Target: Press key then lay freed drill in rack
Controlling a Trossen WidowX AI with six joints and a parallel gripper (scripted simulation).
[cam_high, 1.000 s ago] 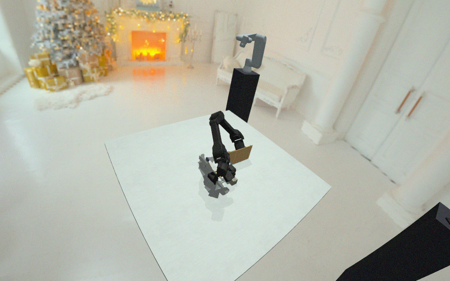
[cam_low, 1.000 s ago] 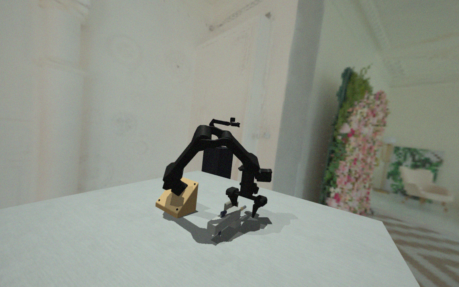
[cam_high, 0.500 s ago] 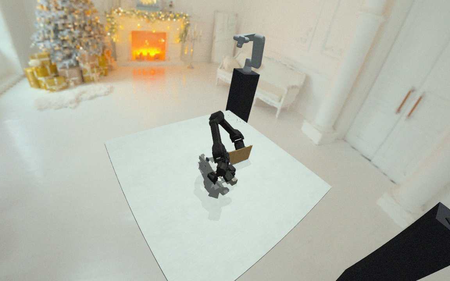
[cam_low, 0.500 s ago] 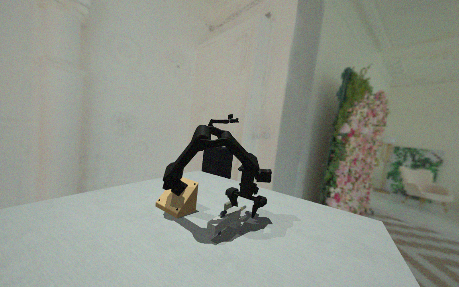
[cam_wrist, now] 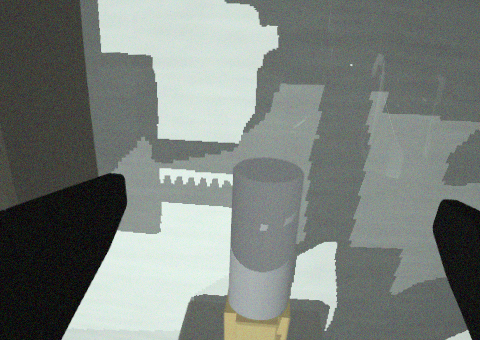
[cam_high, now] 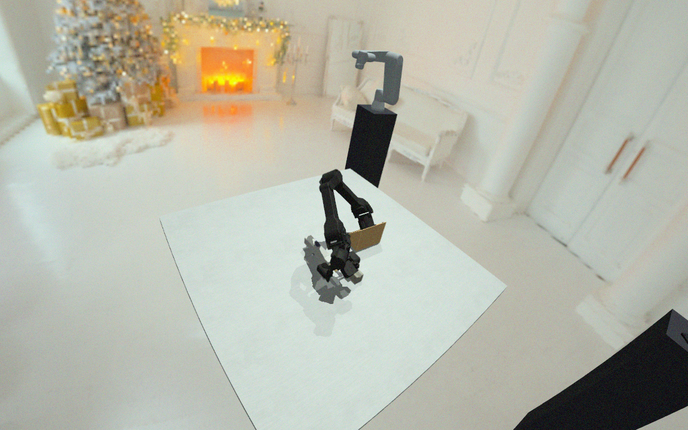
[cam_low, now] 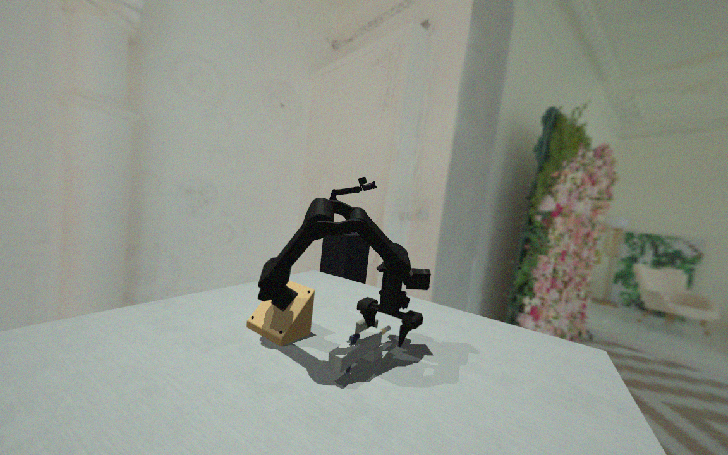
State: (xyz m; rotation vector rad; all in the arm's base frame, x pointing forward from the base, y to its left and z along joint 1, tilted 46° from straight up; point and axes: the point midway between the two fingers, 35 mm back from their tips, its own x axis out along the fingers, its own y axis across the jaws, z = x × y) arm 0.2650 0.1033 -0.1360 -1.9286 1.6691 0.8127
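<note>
The drill is 4 cm to the right of my gripper tip and 3 cm above it. Also, from my gripper tip: dark blue key (2 cm ahead, 17 cm to the right, 4 cm above); then grey grooved rack (8 cm behind, 1 cm to the left); then grey housing (1 cm ahead, 14 cm to the right, 3 cm above).
</note>
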